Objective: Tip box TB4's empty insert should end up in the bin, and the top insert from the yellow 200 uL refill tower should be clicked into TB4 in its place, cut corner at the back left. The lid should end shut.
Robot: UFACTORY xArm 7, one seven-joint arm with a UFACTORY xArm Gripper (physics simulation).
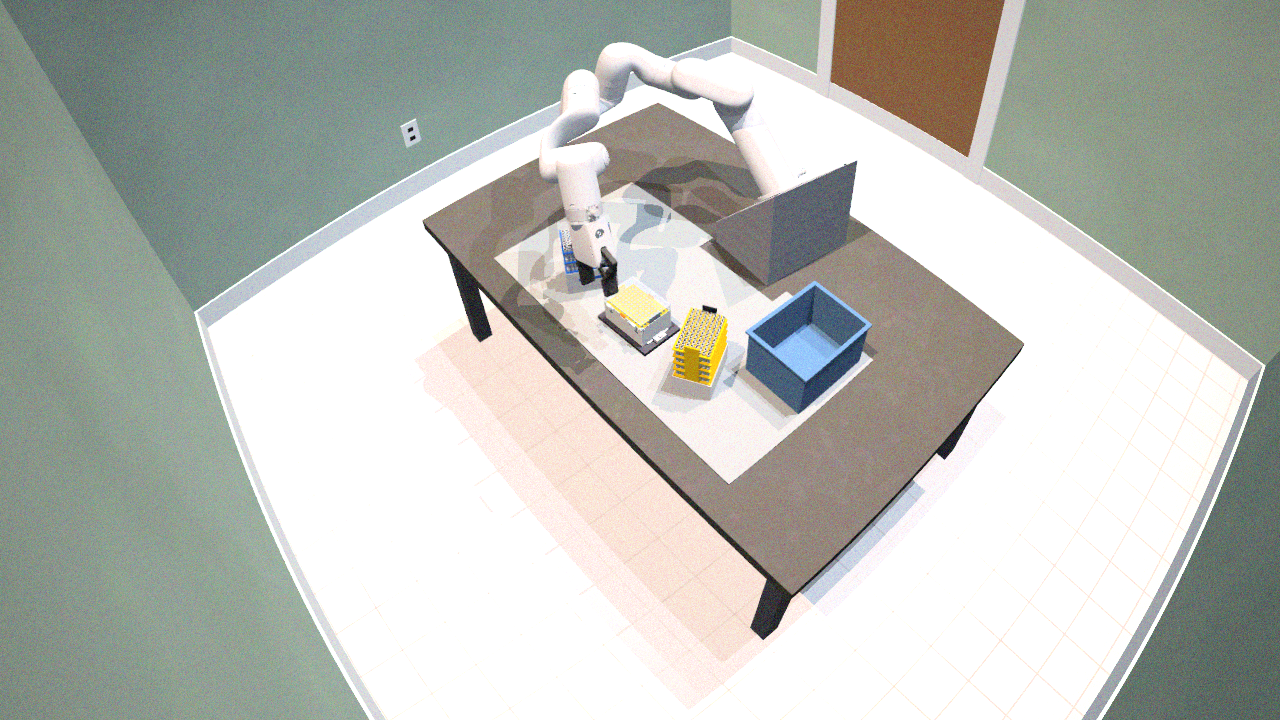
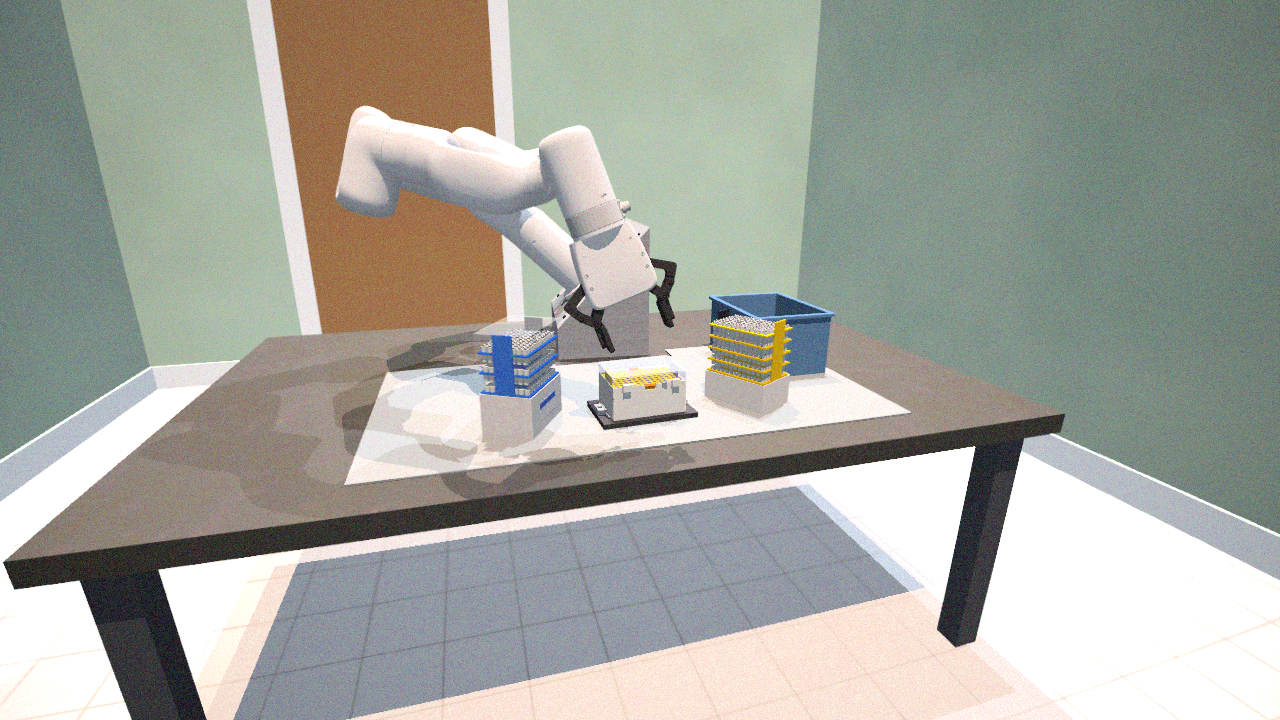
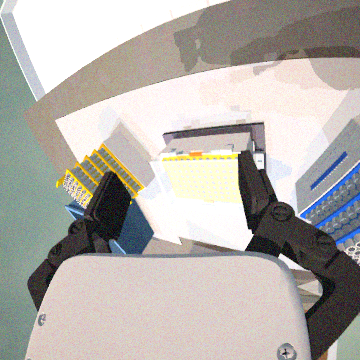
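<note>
Tip box TB4 [image 1: 637, 315] [image 2: 642, 397] [image 3: 202, 177] is white and stands upright on a dark base [image 2: 646, 419]. A yellow insert lies level in it, under a clear lid [image 2: 642, 364] that looks shut. An orange latch [image 2: 650, 386] [image 3: 195, 154] shows on its front. I cannot make out the insert's cut corner. The yellow refill tower [image 1: 700, 344] [image 2: 744, 351] [image 3: 107, 167] holds several stacked inserts with tips. The blue bin [image 1: 776, 371] [image 2: 801, 344] [image 3: 135, 231] shows bare floor inside. My gripper [image 1: 598, 284] [image 2: 637, 334] [image 3: 176, 176] is open and empty, above and a little behind TB4.
A blue refill tower [image 1: 569, 255] [image 2: 520, 383] [image 3: 337, 210] stands on the other side of TB4 from the yellow tower. A grey panel [image 1: 810, 223] rises behind, near the arm's base. The towers and TB4 stand on a pale mat [image 1: 729, 447] [image 2: 850, 404].
</note>
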